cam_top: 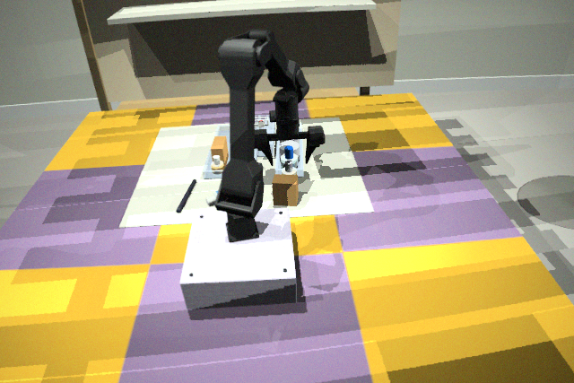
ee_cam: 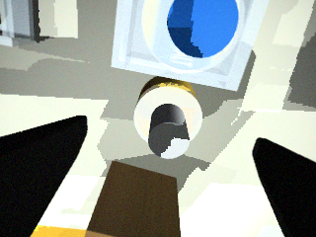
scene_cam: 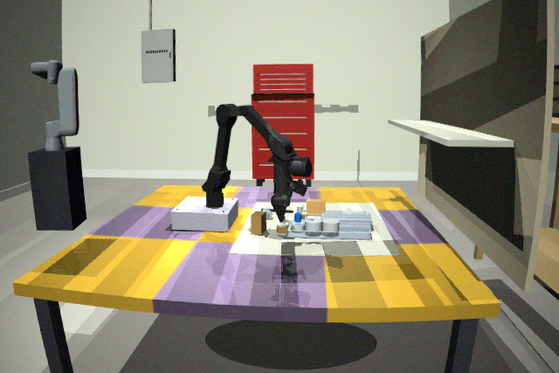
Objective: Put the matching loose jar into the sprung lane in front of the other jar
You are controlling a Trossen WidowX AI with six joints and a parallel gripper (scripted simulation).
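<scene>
Now: the brown box 8 cm behind my gripper tip, 3 cm to the left of it and 2 cm below it. From my gripper tip the other things lie so: black stick (1 cm ahead, 28 cm to the left, 5 cm below).
</scene>
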